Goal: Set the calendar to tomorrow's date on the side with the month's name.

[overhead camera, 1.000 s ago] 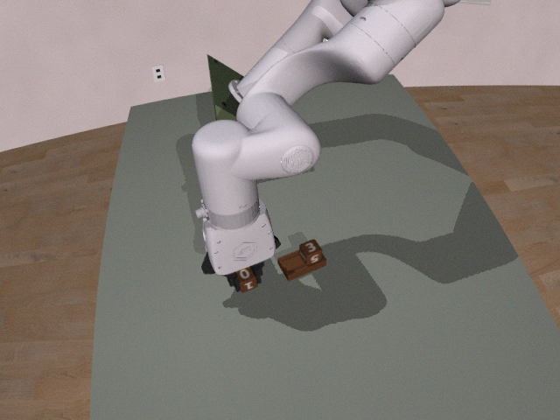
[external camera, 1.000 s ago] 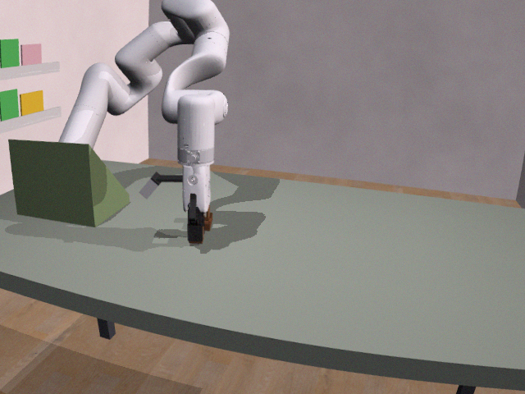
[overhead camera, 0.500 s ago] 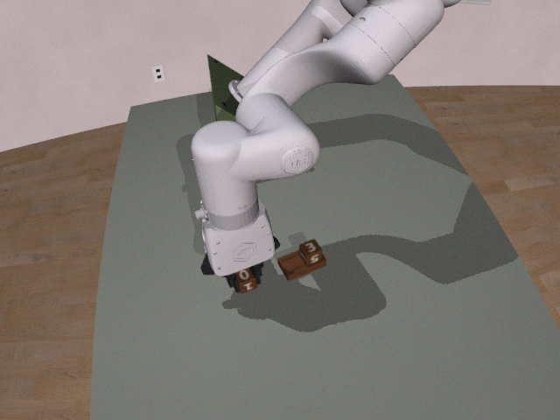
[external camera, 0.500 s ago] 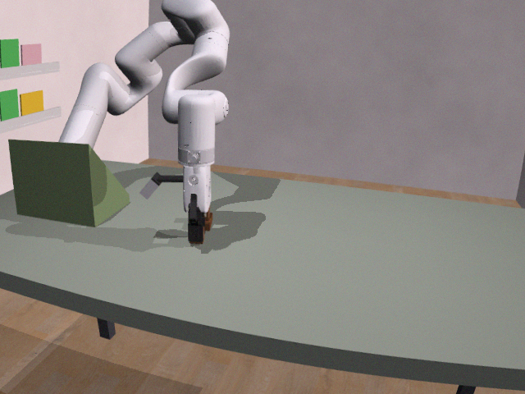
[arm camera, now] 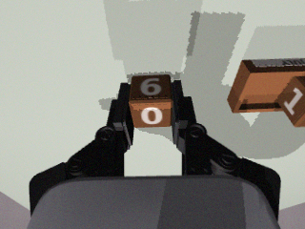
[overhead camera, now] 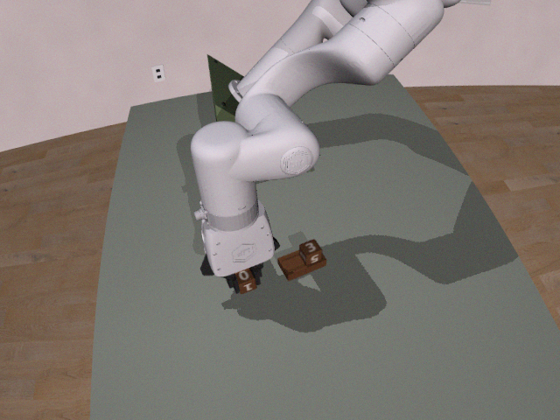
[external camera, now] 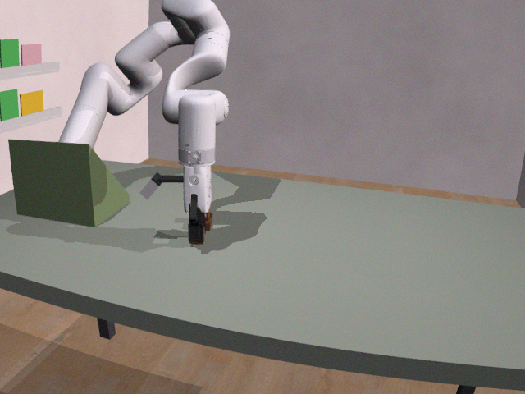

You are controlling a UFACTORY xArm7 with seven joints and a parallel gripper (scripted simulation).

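Right now the brown cube is 1 cm below my hand. From my hand the other things lie so: tray: 3 cm behind, 10 cm to the left, 2 cm below.
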